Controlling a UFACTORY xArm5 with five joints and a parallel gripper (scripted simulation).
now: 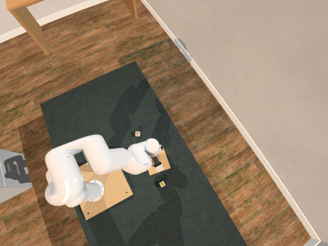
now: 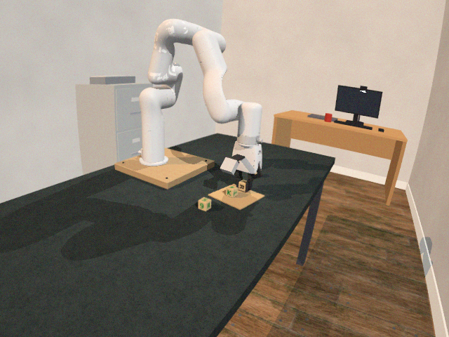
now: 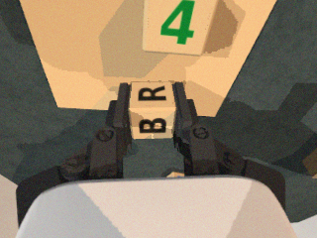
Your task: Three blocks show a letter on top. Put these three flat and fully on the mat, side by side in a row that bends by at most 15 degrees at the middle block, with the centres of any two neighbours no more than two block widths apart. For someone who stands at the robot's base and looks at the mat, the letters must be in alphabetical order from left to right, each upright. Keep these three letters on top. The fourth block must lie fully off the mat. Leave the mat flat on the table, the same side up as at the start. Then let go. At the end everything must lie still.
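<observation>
Right now my hand is 5 cm to the left of the tan mat and 3 cm above it. From my hand the other things lie so: green-lettered block (3 cm behind, 19 cm to the right, 2 cm below).
</observation>
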